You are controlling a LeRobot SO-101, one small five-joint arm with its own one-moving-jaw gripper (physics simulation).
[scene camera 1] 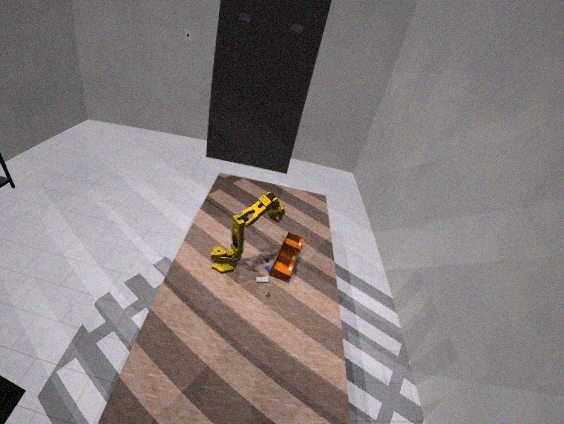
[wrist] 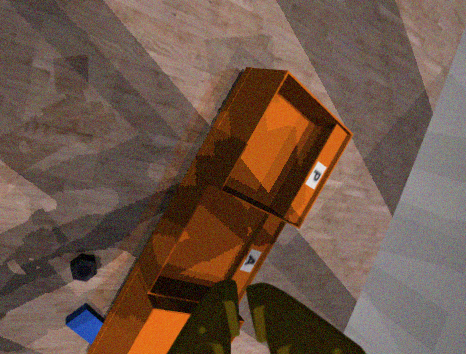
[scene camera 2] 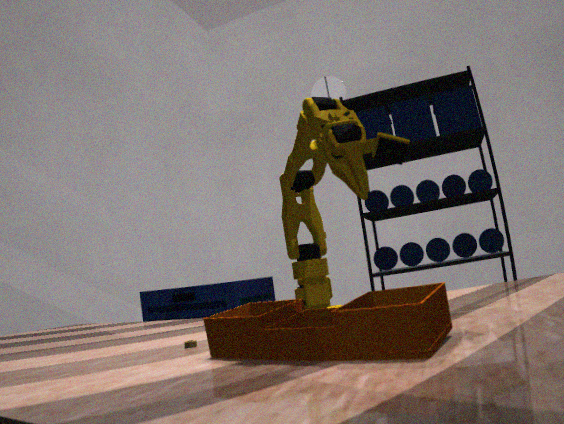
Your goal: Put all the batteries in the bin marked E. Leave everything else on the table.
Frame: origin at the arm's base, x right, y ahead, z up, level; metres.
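Seen in the pictures: hand at its tool point: (scene camera 1: 278,221) (wrist: 237,299) (scene camera 2: 364,194); arm's base at its link origin: (scene camera 1: 228,264).
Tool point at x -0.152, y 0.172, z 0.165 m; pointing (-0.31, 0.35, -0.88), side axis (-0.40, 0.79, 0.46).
Offsets run from my tool point to a thing's top centre.
The orange three-part bin shows at the arm's front. Its end compartment (scene camera 1: 283,269) (scene camera 2: 252,310), which is E by its place beside the ones marked A and P, shows partly in the wrist view (wrist: 160,330); its label and most of its inside are hidden or out of view. No battery can be made out on the table or in the visible parts of the compartments. My gripper (scene camera 1: 278,218) (scene camera 2: 366,195) (wrist: 241,286) is shut and empty, high above the table; its tips overlap the A compartment's edge in the wrist view.
A black nut {dx +0.089, dy -0.011, dz -0.157 m} (scene camera 1: 267,260) (wrist: 83,267) and a blue block {dx +0.142, dy +0.006, dz -0.157 m} (scene camera 1: 268,269) (wrist: 86,323) lie beside the bin's arm side. A white domino {dx +0.200, dy -0.019, dz -0.158 m} (scene camera 1: 262,279) and a small brass-coloured object {dx +0.265, dy +0.012, dz -0.157 m} (scene camera 1: 268,294) (scene camera 2: 190,344) lie near its E end. A tall rack (scene camera 2: 410,90) stands behind.
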